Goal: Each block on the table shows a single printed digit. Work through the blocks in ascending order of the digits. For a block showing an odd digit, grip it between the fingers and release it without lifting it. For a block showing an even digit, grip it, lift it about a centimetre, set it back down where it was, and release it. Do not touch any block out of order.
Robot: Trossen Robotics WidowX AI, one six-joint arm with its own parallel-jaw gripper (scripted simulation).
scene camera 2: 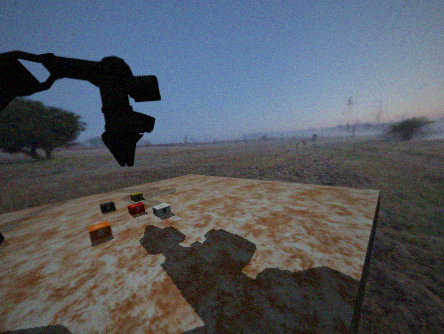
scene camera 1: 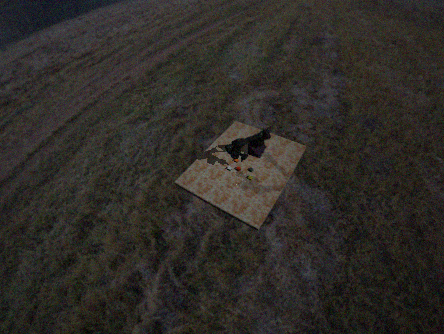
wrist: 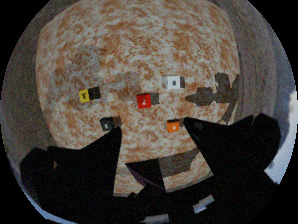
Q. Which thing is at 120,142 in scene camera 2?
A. My gripper.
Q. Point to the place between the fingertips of my gripper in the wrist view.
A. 153,125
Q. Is my gripper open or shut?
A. Open.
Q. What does my gripper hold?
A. Nothing.
